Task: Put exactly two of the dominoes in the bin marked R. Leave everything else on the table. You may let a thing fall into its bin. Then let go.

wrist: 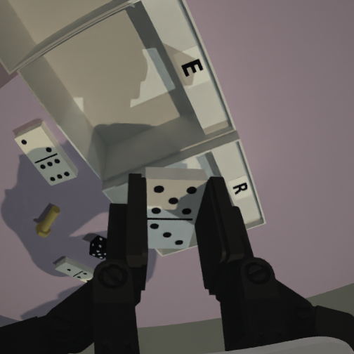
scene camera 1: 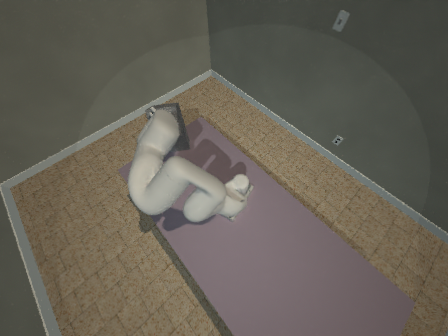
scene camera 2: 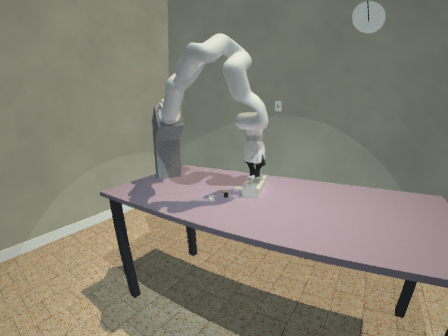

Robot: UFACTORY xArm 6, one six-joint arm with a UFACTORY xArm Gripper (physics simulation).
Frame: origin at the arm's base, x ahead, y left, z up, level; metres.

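Seen in the pictures: gripper, fingertip midpoint: (scene camera 2: 254, 176); arm's base at its link origin: (scene camera 2: 169, 114).
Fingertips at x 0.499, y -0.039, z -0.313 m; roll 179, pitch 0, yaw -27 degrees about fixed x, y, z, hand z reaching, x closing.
Observation:
Pixels of each thing's middle, then the offset from my fingertips to it. Level surfaces: height alone.
- domino at the middle of its body: (scene camera 2: 211, 197) dz -0.074, dx -0.167, dy -0.153 m
- black die at the middle of its body: (scene camera 2: 225, 195) dz -0.070, dx -0.111, dy -0.113 m
- table at its surface level: dz -0.078 m
My gripper (wrist: 171, 197) (scene camera 2: 254, 176) is shut on a white domino (wrist: 173, 207) with black dots, held over the bin marked R (wrist: 252, 192), at the near end of the bin row. The held domino and the fingers hide most of that bin's inside. A second domino (wrist: 46, 152) lies on the table left of the bins in the wrist view. A third domino (wrist: 74, 269) lies lower left, partly hidden by the gripper. In scene camera 2, one domino (scene camera 2: 211, 198) shows small on the table. In scene camera 1 the arm hides the fingers.
The bin marked E (wrist: 192, 70) adjoins bin R, with another bin beyond it at the wrist view's upper left. A yellow bolt (wrist: 48, 220) and a black die (wrist: 98, 246) (scene camera 2: 226, 195) lie on the table (scene camera 2: 325, 215) (scene camera 1: 280, 250) beside the bins. Divider walls stand between the bins.

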